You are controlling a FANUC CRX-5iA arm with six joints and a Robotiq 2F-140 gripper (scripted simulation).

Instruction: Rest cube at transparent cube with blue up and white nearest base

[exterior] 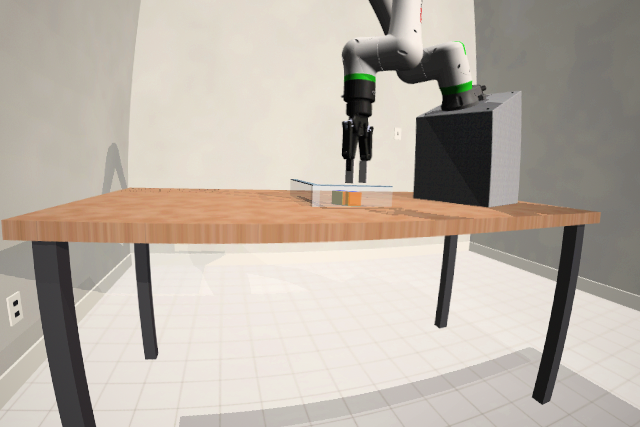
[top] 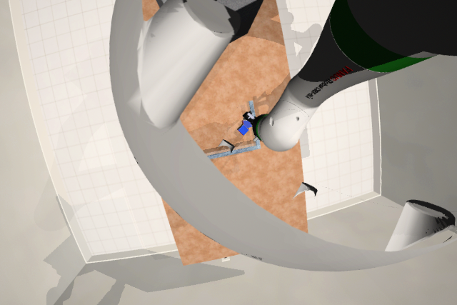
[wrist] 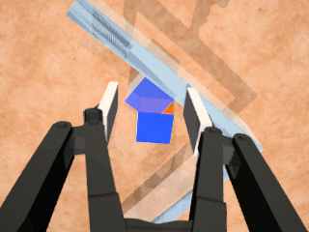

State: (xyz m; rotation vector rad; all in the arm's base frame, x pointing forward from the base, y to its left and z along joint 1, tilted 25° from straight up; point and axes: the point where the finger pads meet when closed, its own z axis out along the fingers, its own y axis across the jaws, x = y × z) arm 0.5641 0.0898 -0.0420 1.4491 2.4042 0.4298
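Right now the transparent cube is 80 mm below my hand, 10 mm to the right of it and 10 mm ahead of it.
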